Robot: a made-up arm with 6 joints.
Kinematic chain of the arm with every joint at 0, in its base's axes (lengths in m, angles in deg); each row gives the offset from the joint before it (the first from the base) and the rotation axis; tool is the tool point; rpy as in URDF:
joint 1: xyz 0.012 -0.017 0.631 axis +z
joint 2: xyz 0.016 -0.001 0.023 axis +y
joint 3: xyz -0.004 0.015 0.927 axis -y
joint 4: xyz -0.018 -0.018 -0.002 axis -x
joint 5: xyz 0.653 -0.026 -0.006 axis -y
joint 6: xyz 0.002 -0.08 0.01 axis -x
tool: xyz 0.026 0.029 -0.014 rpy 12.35 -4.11 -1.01
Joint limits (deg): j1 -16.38..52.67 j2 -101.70..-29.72 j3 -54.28..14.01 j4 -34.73..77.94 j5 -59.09..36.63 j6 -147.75..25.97
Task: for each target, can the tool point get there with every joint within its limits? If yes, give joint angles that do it. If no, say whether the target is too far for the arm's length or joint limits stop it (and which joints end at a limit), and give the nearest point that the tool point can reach.
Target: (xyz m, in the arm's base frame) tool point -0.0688 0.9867 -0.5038
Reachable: no: joint limits stop it (at a limit: joint 1, joint 2, joint 3, joint 4, joint 5, joint 6) | nearest point -0.3867 0.0448 0.8750 | short by 1.700 m
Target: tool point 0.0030 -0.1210 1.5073
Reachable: yes | joints 40.25 -49.22 -24.38 -17.66 -2.86 -10.20
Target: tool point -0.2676 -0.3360 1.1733
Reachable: yes | joints 35.68 -86.42 -43.77 -0.94 -35.31 -89.73
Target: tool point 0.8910 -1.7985 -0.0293
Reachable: no: too far | nearest point -0.1515 -0.4480 0.9122 | short by 1.949 m
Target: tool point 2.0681 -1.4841 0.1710
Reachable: no: too far | nearest point 0.1828 -0.1389 1.1613 | short by 2.519 m
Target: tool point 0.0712 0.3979 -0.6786
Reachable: no: joint limits stop it (at a limit: joint 1, joint 2, joint 3, joint 4, joint 5, joint 6) | nearest point -0.3867 0.0448 0.8750 | short by 1.658 m
